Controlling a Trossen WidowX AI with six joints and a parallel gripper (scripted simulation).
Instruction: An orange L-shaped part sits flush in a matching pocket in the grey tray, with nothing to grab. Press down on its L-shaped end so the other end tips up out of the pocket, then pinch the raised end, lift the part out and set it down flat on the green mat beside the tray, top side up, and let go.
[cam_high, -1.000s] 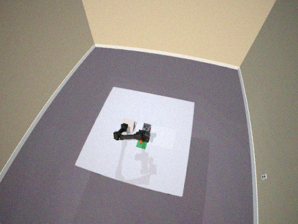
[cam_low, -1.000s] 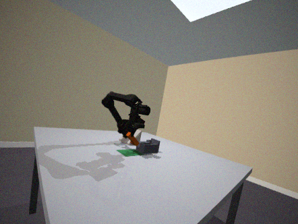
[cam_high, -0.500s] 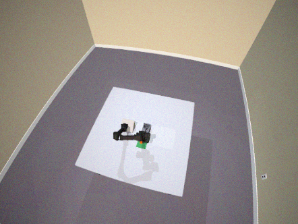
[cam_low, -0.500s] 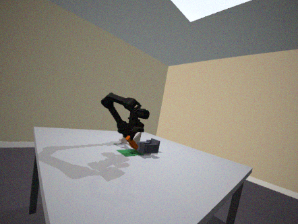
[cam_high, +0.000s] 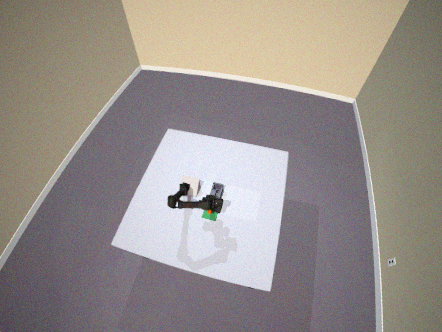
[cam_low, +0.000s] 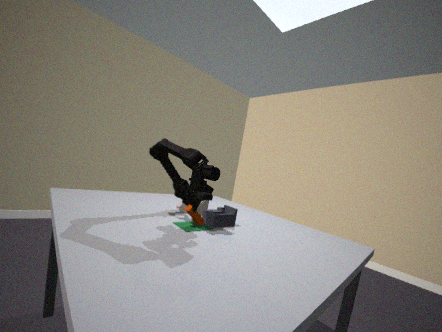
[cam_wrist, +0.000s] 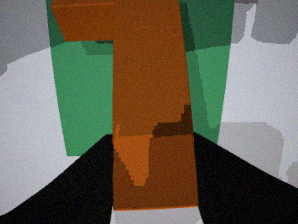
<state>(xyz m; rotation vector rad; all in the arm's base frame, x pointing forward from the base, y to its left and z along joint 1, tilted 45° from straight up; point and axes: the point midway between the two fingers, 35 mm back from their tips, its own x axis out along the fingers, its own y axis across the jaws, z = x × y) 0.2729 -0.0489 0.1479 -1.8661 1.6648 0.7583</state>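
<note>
The orange L-shaped part lies 2 cm behind my gripper tip, 3 cm to the left of it and 3 cm below it. Also, from my gripper tip: green mat (2 cm to the left, 8 cm below).
</note>
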